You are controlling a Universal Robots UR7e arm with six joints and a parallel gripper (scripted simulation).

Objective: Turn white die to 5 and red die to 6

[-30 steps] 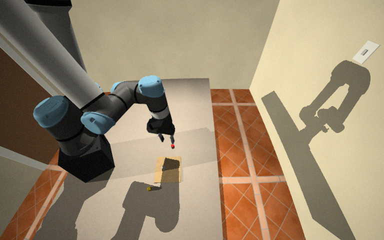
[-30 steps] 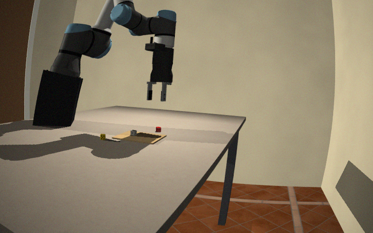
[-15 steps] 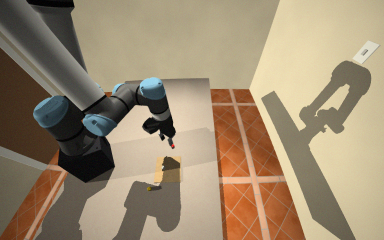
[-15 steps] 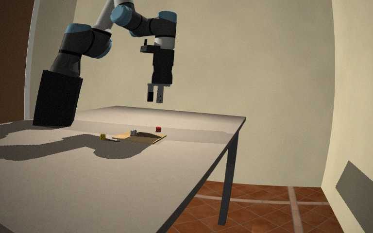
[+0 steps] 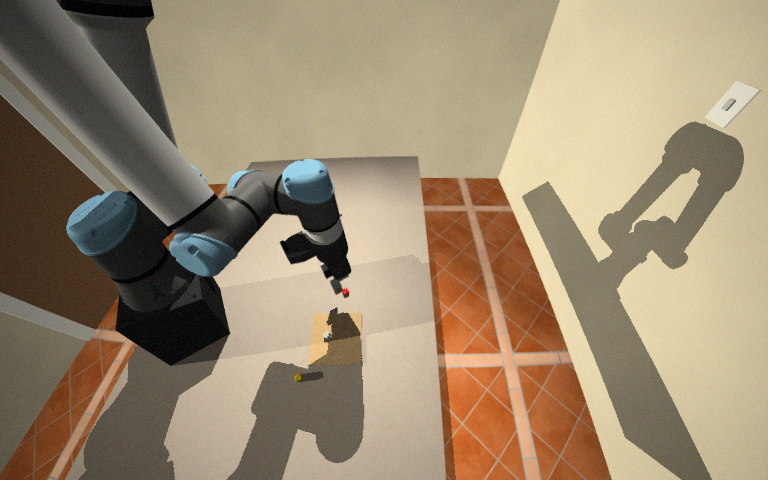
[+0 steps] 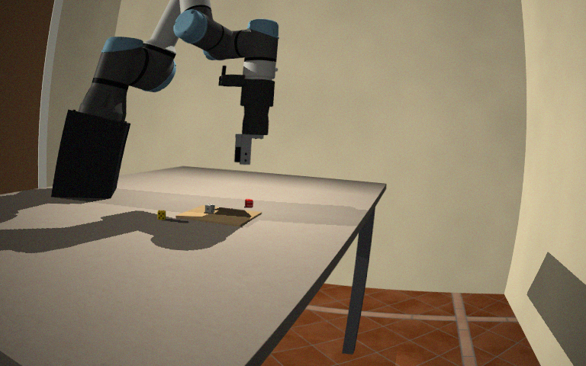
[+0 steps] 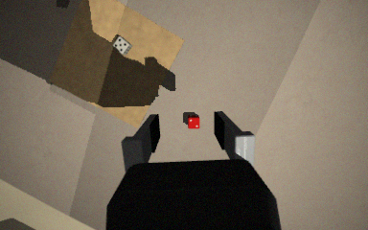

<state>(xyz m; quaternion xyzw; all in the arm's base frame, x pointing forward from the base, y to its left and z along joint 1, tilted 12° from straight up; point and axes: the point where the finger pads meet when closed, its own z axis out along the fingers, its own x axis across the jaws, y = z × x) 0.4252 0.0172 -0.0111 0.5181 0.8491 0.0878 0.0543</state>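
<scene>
The red die lies 20 mm ahead of my hand, 20 mm to the left of it and 110 mm below it. From my hand the other things lie so: white die 40 mm behind, 110 mm to the right, 100 mm below; then yellow die 110 mm behind, 210 mm to the right, 110 mm below; then tan mat 10 mm behind, 110 mm to the right, 110 mm below.
</scene>
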